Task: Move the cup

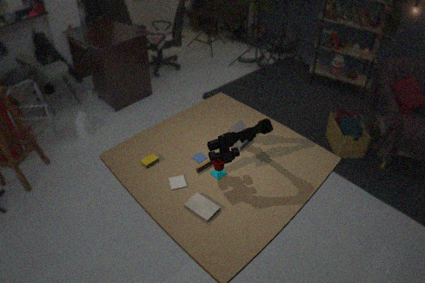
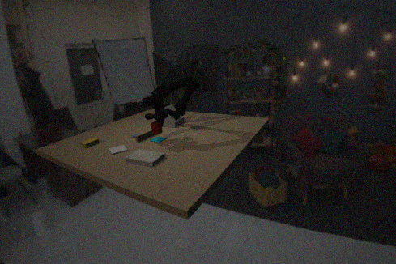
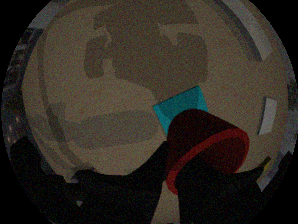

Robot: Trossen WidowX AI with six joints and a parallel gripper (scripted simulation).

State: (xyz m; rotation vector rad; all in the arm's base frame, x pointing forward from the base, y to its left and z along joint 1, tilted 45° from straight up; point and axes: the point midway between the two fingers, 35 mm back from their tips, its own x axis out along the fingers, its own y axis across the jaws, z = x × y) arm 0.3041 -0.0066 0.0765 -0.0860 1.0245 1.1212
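The cyan pad is 90 mm below my gripper tip, 20 mm to the right of it and 20 mm ahead of it. From my gripper tip the other things lie so: white card (250 mm ahead, 180 mm to the right, 80 mm below); then wooden bar (110 mm to the right, 70 mm below); then red cup (20 mm to the right, 20 mm ahead).
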